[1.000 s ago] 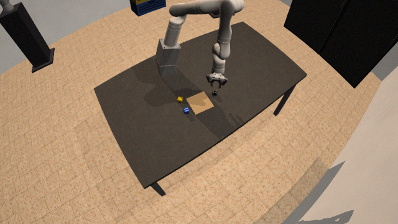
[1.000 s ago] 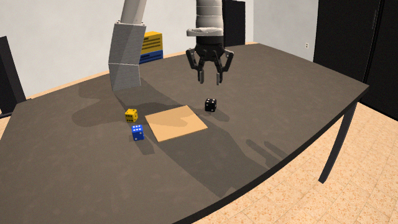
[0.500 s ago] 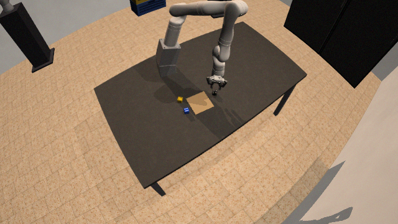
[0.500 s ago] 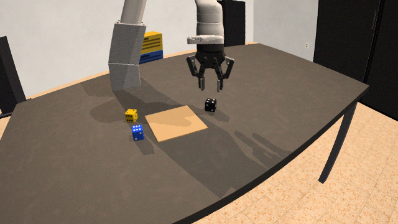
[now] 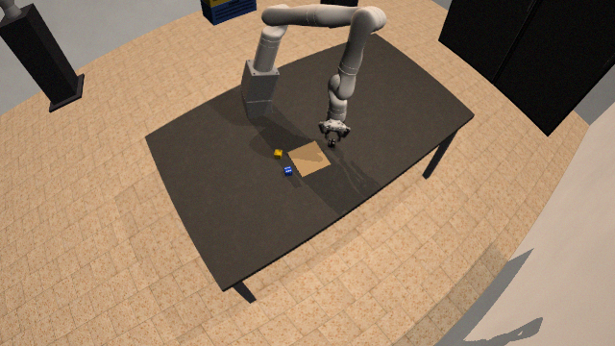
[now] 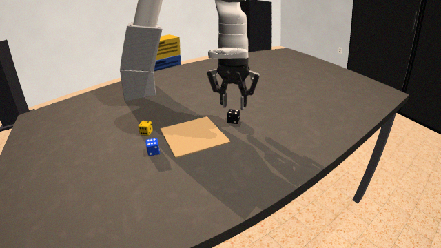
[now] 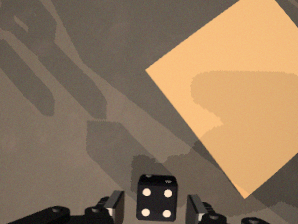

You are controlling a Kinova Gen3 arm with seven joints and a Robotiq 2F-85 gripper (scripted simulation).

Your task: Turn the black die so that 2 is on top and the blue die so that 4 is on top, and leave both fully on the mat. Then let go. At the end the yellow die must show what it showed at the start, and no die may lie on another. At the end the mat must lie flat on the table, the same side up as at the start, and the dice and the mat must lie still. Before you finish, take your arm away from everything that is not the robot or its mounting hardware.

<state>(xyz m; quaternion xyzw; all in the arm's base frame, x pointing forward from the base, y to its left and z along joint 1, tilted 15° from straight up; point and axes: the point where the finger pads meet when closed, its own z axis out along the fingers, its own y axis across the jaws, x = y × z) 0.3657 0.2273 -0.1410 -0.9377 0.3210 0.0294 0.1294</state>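
My gripper is now 5 cm above the black die. Round my hand: blue die 24 cm to the right, 5 cm below, 5 cm ahead; yellow die 24 cm to the right, 5 cm below, 4 cm behind; tan mat 12 cm to the right, 6 cm below, 2 cm ahead.
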